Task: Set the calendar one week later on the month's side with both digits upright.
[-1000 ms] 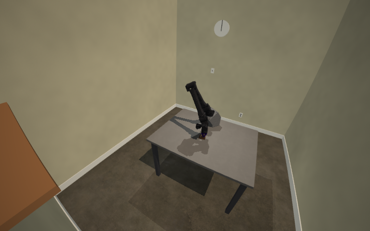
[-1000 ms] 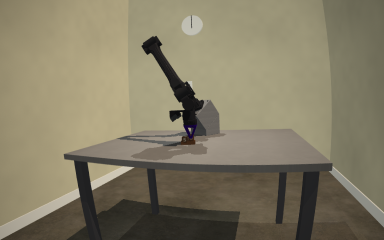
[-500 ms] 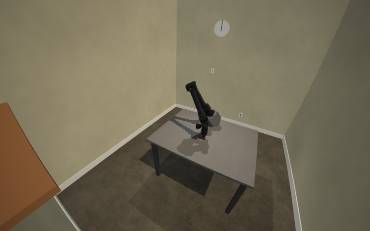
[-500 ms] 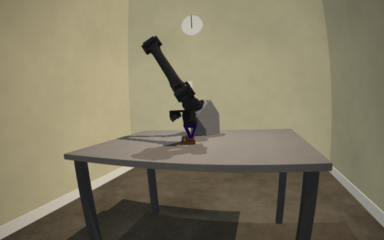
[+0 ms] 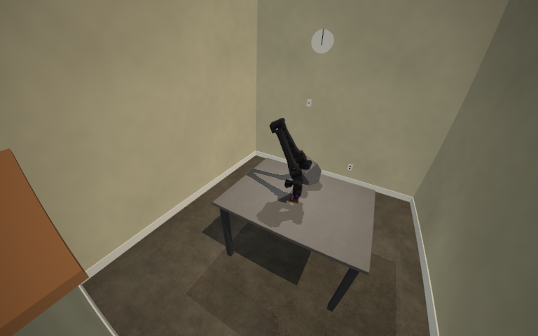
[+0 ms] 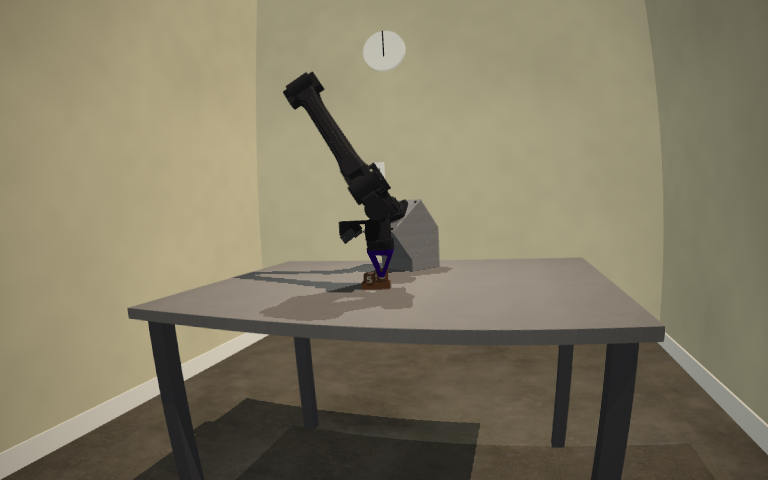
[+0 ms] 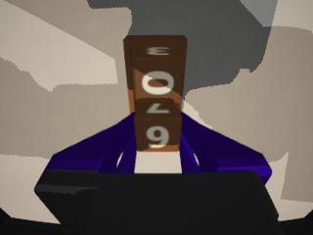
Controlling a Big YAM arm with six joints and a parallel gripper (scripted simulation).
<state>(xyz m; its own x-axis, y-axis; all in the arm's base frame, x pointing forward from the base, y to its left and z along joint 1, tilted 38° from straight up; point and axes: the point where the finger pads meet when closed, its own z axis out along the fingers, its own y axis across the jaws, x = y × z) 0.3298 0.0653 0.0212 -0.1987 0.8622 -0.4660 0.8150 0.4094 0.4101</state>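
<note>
The brown tray is 3 cm below my hand and 2 cm to the right of it.
</note>
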